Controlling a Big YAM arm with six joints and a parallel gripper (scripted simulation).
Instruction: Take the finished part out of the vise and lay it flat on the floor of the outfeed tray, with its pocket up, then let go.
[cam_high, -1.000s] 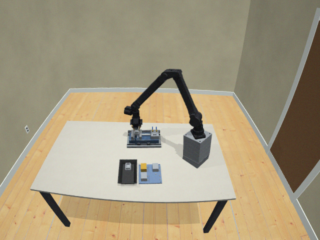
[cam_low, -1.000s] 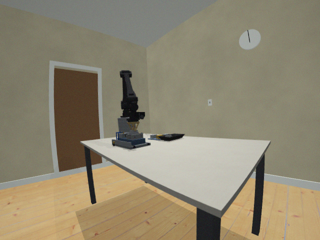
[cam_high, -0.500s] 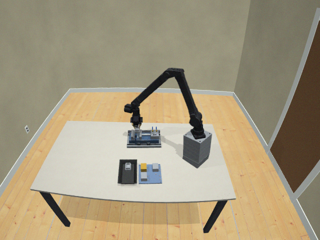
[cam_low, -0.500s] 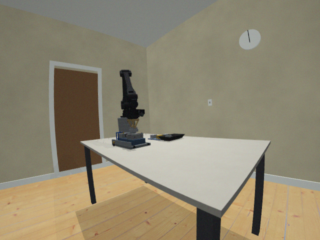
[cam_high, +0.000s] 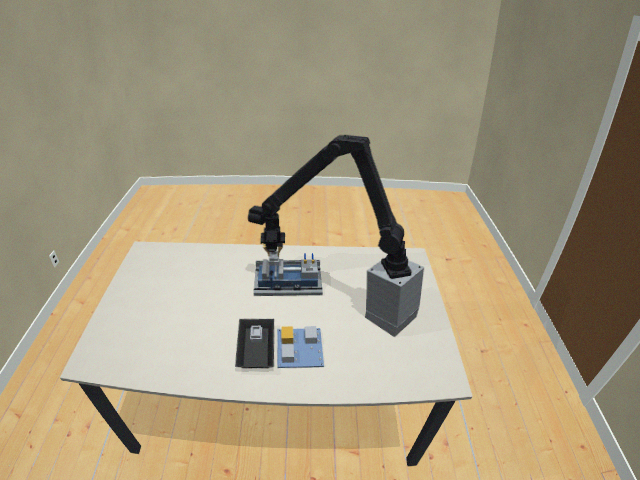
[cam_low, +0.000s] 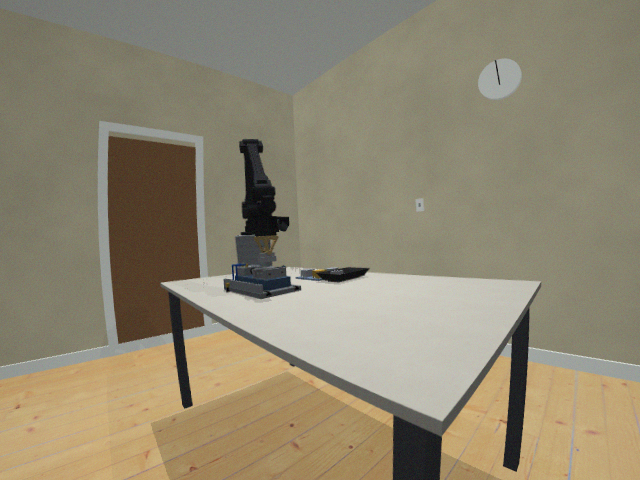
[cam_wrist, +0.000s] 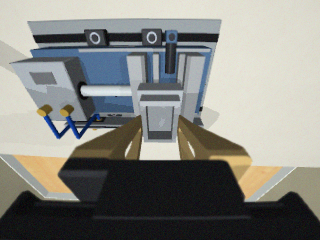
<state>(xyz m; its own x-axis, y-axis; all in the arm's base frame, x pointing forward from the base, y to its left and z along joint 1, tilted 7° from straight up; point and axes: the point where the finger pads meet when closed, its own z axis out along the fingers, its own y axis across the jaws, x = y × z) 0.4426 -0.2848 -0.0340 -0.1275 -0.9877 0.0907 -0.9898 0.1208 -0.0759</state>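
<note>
Right now my hand is 60 mm past the blue vise, 10 mm to the right of it and 120 mm above it. Round my hand: yellow block (10 mm behind, 350 mm to the left, 130 mm below); blue plate (50 mm behind, 400 mm to the left, 150 mm below).
</note>
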